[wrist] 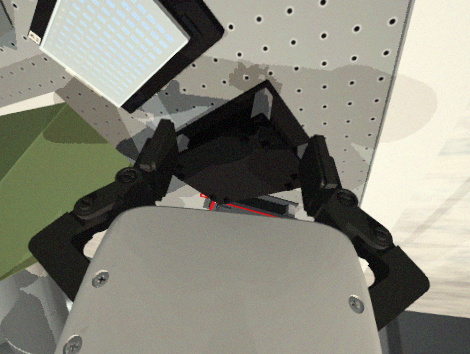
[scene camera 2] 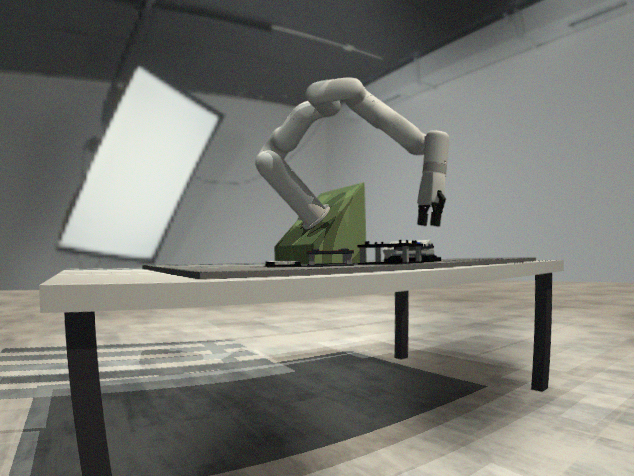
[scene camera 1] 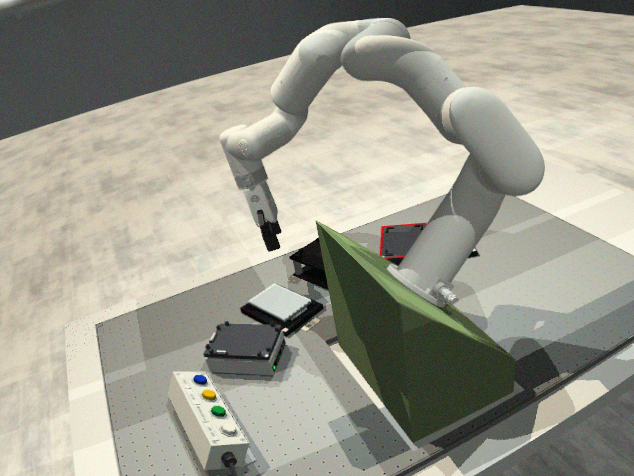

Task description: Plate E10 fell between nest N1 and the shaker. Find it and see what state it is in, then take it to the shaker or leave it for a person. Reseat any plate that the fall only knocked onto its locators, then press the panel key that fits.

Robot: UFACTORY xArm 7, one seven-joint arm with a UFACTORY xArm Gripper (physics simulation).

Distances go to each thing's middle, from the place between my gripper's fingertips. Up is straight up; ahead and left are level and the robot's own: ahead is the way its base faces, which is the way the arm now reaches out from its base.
My hand is 12 cm past the pale clear plate (scene camera 1: 276,300), 6 cm to the right of it and 9 cm above it. Round my hand: lidded shaker (scene camera 1: 256,349) 22 cm behind, 20 cm to the left, 8 cm below; then red-outlined dark plate (scene camera 1: 399,240) 12 cm behind, 30 cm to the right, 8 cm below.
